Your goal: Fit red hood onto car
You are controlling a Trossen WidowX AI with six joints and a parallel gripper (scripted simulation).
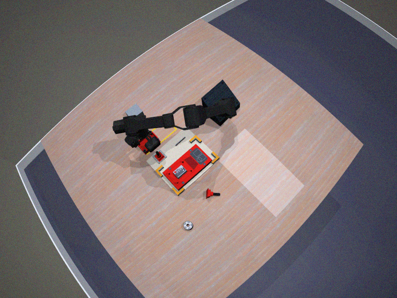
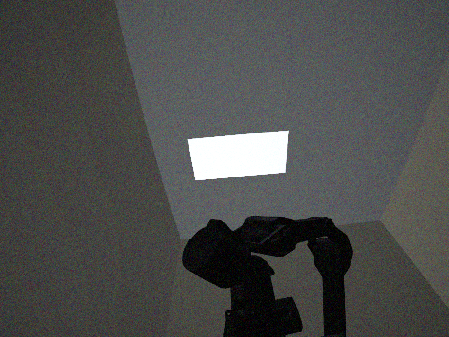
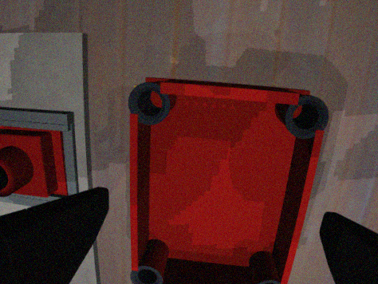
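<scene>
Now: the red hood 2 cm below my gripper tip. Round my gripper tip: grey engine block (23 cm to the left, 1 cm behind).
</scene>
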